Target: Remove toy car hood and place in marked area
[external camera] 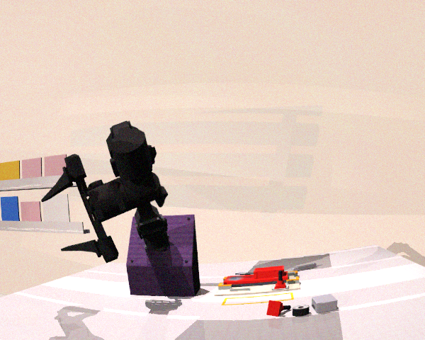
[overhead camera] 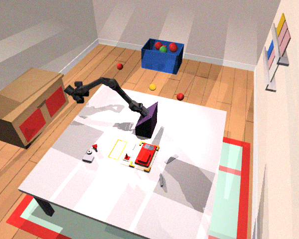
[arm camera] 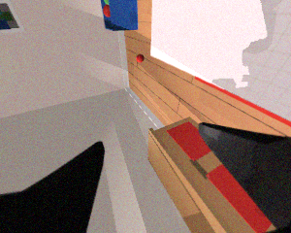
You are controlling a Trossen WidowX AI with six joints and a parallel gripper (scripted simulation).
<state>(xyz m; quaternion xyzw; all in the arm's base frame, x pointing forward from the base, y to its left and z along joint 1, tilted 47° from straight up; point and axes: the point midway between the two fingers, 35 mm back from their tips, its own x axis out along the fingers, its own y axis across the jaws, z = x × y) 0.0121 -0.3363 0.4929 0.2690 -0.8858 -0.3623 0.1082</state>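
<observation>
My gripper tip is now 420 mm short of the wheel, 290 mm to the right of it and 230 mm above it.
</observation>
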